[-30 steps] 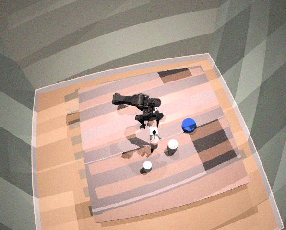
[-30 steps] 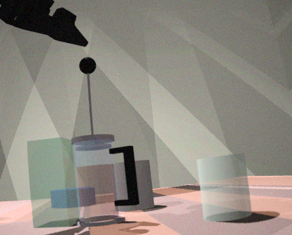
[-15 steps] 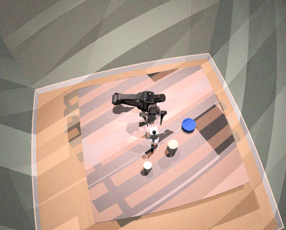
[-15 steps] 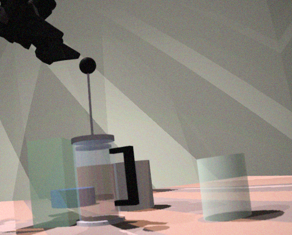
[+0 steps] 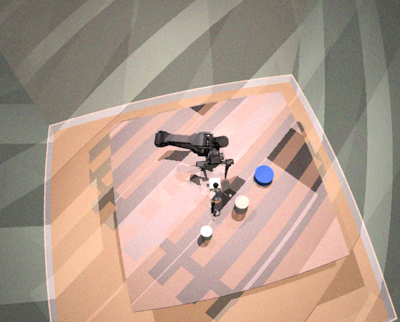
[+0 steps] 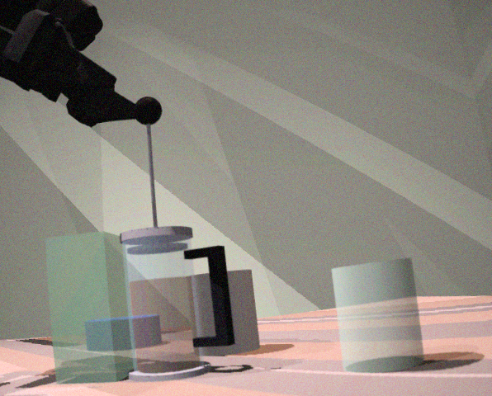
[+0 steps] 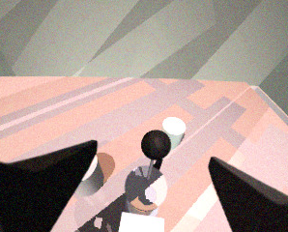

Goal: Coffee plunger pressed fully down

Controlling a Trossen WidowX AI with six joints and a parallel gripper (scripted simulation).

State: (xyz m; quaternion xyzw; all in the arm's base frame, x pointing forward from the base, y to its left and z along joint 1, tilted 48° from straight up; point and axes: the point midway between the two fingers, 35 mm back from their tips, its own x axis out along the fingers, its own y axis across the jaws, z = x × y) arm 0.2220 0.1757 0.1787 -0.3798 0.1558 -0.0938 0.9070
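My gripper tip is 15 cm above the coffee press, 3 cm short of it and 1 cm to the left of it. Also, from my gripper tip: blue disc 31 cm to the left, 25 cm below, 12 cm behind.
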